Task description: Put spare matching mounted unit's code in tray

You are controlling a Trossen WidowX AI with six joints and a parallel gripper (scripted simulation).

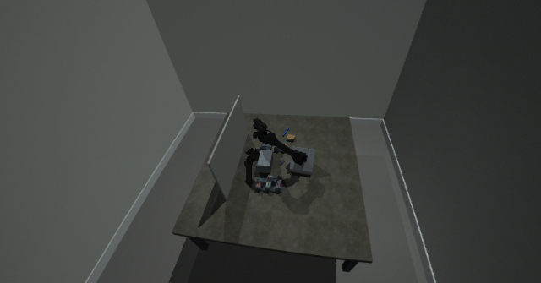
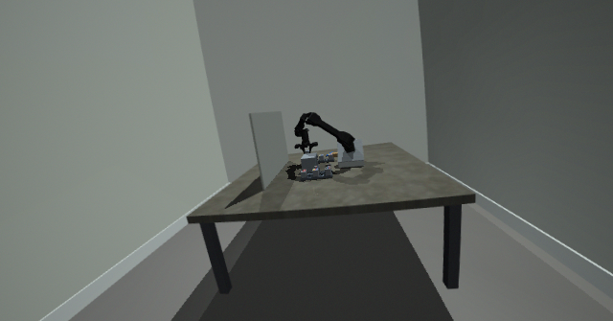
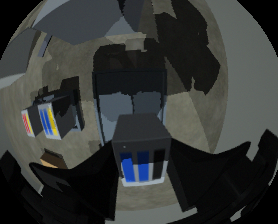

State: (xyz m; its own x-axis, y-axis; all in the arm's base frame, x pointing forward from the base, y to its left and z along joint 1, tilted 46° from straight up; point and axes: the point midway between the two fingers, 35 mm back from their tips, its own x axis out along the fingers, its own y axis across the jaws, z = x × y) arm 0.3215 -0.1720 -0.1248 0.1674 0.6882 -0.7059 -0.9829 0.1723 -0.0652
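The tray lies 60 mm below my gripper tip and 10 mm behind it. From my gripper tip the other things lie so: mounted unit (210 mm to the left, 30 mm behind, 10 mm below); blue stick (200 mm to the right, 180 mm behind, 50 mm below); small orange block (230 mm behind, 100 mm to the right, 40 mm below).
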